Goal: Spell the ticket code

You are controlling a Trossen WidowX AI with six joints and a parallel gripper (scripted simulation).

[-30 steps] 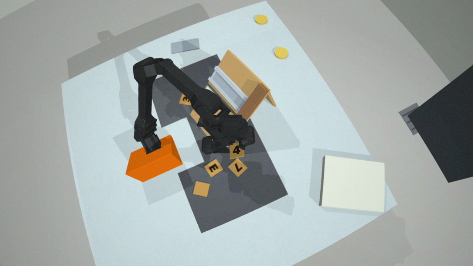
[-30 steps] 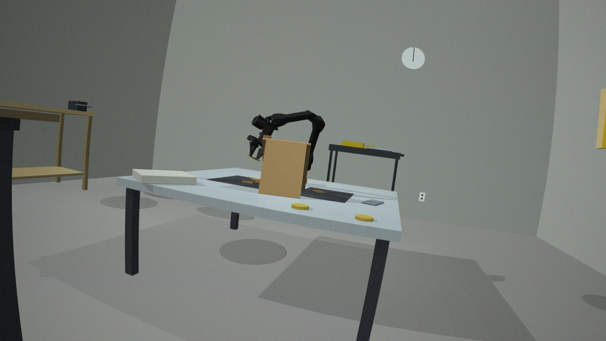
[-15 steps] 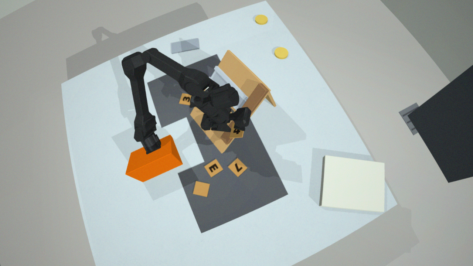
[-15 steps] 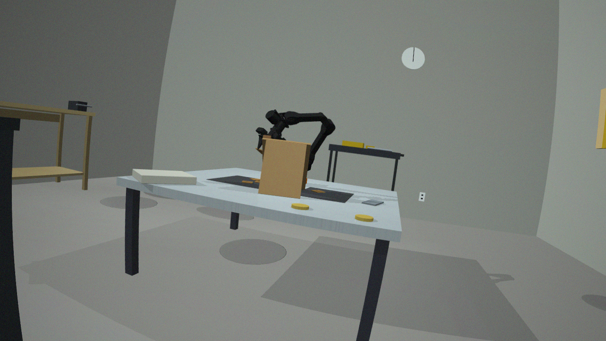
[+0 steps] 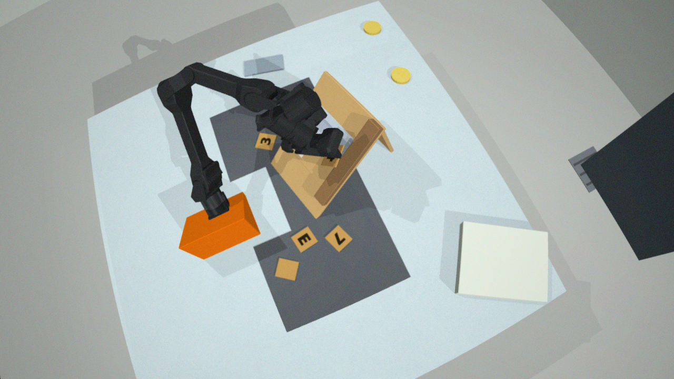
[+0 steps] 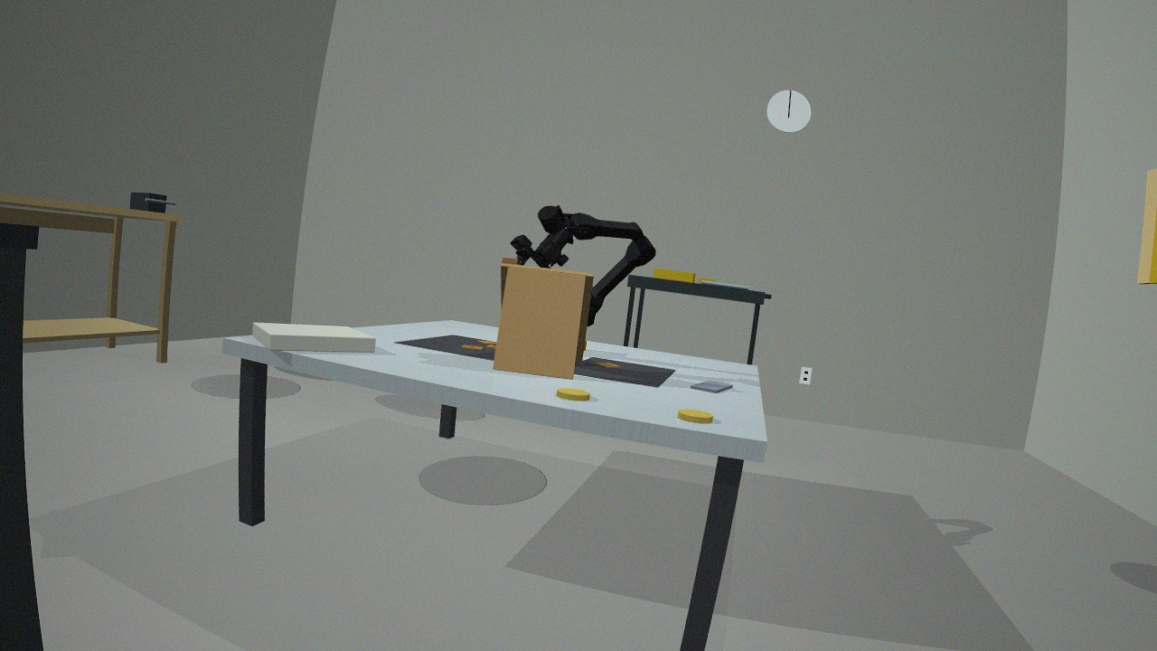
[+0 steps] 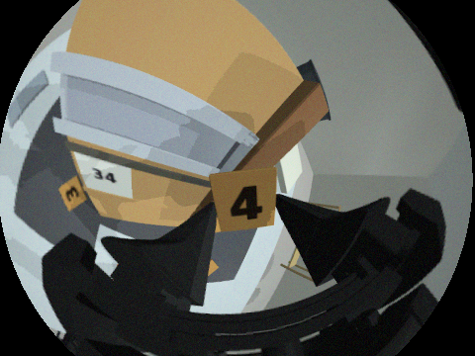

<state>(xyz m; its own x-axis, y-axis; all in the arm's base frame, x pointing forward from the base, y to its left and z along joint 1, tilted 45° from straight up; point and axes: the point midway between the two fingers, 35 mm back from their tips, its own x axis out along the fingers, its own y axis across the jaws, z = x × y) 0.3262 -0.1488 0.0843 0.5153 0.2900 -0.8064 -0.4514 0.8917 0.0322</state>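
Now: the white ticket 140 mm to the left of my gripper tip, 100 mm below it and 40 mm behind it. Round my gripper tip: tile marked 4: right at my gripper tip; blank tile: 240 mm behind, 210 mm below, 170 mm to the right; tile marked 3: 250 mm to the left, 210 mm below, 140 mm behind.
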